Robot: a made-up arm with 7 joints. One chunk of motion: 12 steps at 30 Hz.
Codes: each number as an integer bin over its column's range. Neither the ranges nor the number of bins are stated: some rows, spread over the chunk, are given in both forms.
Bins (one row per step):
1: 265 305 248 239 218 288 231
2: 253 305 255 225 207 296 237
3: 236 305 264 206 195 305 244
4: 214 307 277 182 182 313 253
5: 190 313 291 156 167 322 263
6: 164 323 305 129 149 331 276
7: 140 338 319 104 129 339 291
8: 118 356 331 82 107 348 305
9: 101 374 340 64 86 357 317
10: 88 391 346 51 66 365 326
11: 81 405 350 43 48 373 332
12: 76 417 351 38 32 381 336
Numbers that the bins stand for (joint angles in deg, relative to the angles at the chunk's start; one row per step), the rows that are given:
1: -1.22 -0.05 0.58 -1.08 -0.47 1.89 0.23
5: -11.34 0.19 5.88 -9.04 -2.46 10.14 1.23
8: -21.07 1.45 10.81 -16.14 -4.81 16.45 2.55
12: -26.74 3.24 13.27 -20.36 -7.75 24.45 3.52
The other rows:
2: -2.84 -0.05 1.44 -2.42 -0.90 3.83 0.42
3: -5.13 -0.05 2.55 -4.25 -1.37 6.01 0.64
4: -8.10 0.01 4.15 -6.55 -1.88 7.95 0.92
6: -14.86 0.48 7.60 -11.63 -3.17 12.32 1.64
7: -18.10 0.92 9.33 -14.03 -3.95 14.26 2.11
9: -23.36 1.98 11.92 -17.86 -5.63 18.63 2.93
10: -25.12 2.48 12.66 -19.11 -6.42 20.57 3.21
11: -26.06 2.89 13.15 -19.88 -7.12 22.51 3.40

